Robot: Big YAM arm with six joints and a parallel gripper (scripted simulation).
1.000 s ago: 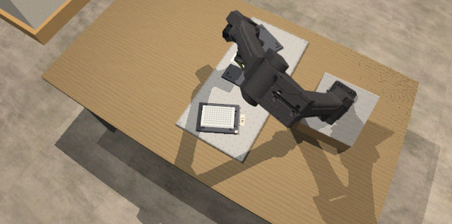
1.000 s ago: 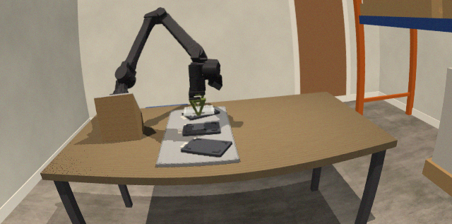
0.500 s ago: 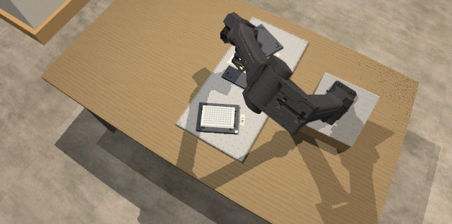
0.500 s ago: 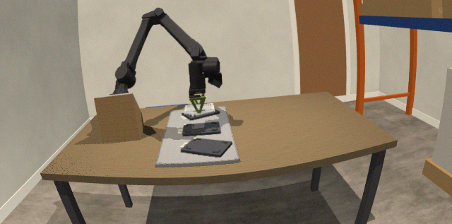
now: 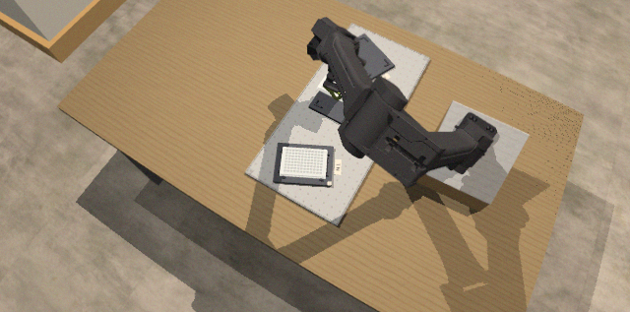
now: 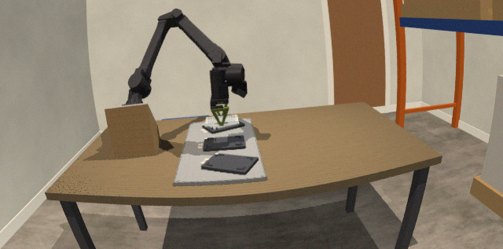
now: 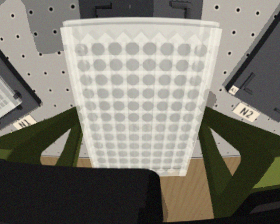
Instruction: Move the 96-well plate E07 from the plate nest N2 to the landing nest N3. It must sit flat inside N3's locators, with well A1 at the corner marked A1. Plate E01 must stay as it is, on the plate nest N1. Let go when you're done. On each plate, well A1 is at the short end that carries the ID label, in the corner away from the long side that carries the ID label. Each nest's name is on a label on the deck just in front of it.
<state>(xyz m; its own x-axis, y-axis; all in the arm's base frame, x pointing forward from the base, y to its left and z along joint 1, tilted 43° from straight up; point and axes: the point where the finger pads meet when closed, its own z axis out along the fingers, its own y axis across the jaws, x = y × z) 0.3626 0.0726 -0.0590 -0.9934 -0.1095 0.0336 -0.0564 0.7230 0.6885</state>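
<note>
Right now my hand is 100 mm above the dark landing nest N3. Also, from my hand: N2 label: 60 mm behind, 160 mm to the right, 100 mm below; dark plate nest N2: 30 mm ahead, 200 mm to the right, 100 mm below.
</note>
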